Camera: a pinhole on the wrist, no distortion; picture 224 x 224 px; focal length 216.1 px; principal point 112.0 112.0 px. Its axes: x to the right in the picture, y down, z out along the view. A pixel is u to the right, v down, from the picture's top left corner.
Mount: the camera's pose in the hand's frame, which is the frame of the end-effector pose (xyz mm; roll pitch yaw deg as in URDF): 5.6 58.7 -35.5 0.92 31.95 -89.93
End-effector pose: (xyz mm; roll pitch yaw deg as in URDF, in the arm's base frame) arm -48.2 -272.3 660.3 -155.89 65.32 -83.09
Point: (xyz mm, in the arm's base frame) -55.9 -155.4 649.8
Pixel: 16.1 40.2
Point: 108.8 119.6 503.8
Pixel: 22.1 106.9
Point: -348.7 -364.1 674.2
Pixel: behind the camera
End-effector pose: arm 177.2 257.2 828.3 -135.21 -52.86 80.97
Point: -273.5 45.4 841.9
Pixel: outside the picture
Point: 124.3 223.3 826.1
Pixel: outside the picture
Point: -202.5 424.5 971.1
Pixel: 172.3 198.1
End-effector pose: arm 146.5 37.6 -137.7 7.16 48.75 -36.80
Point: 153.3 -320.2 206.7
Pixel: 113.0 67.9
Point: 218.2 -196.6 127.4
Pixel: 79.5 75.5
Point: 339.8 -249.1 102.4
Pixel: 46.4 129.5
